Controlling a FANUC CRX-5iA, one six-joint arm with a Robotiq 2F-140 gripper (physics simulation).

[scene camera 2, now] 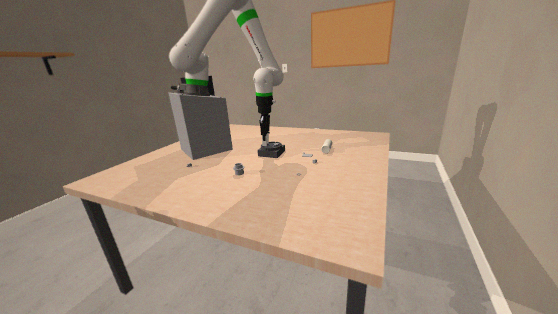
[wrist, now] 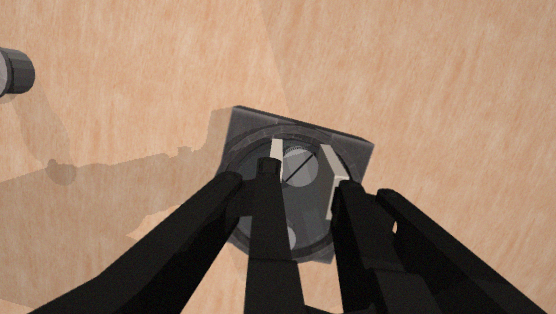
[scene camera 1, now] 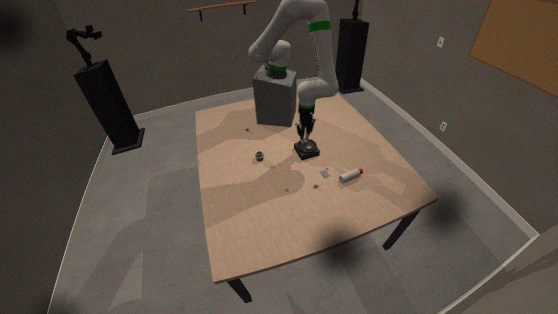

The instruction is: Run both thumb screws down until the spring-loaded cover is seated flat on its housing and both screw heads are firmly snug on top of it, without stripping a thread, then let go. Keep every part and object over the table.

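Frame: origin at the arm's base, x ahead, y left, z up, level; millimetres.
Seen in the pictures: gripper, fingertip midpoint: (scene camera 2: 265, 144) (wrist: 298, 158) (scene camera 1: 304, 141); arm's base, origin of the base link: (scene camera 2: 197, 95) (scene camera 1: 276, 74).
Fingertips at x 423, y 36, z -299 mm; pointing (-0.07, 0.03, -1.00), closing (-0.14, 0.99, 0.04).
Offsets run from my fingertips to a thing's top centre.
The dark square housing @(38 mm ahead, 0 mm left, 2 mm up) (scene camera 1: 307, 155) (scene camera 2: 270, 153) (wrist: 250, 118) stands on the table. Its round cover @(38 mm ahead, 0 mm left, 1 mm down) (wrist: 310, 205) lies inside the raised ring; whether it sits flat cannot be told. One thumb screw @(6 mm ahead, 0 mm left, 10 mm up) (wrist: 301, 172), with a grey slotted head, is between my fingertips; the slot runs diagonally in the wrist view. The second thumb screw @(69 mm ahead, 1 mm left, 11 mm up) (wrist: 291, 237) is nearer the bottom of that view, mostly hidden behind a finger. My gripper (scene camera 1: 305, 140) (scene camera 2: 266, 141) (wrist: 298, 158) points down over the housing, its light pads shut on the first screw's head. The thread depth of both screws is hidden.
A dark cylindrical part @(4 mm back, 299 mm right, 4 mm down) (scene camera 1: 259, 156) (scene camera 2: 239, 169) (wrist: 20, 71) stands beside the housing. A white bottle @(340 mm ahead, 153 mm left, 4 mm down) (scene camera 1: 349, 175) (scene camera 2: 327, 146), a small grey plate @(253 mm ahead, 23 mm left, 51 mm down) (scene camera 1: 324, 173) (scene camera 2: 307, 155) and small parts lie on the table. The robot's grey pedestal (scene camera 1: 275, 100) (scene camera 2: 207, 125) stands behind.
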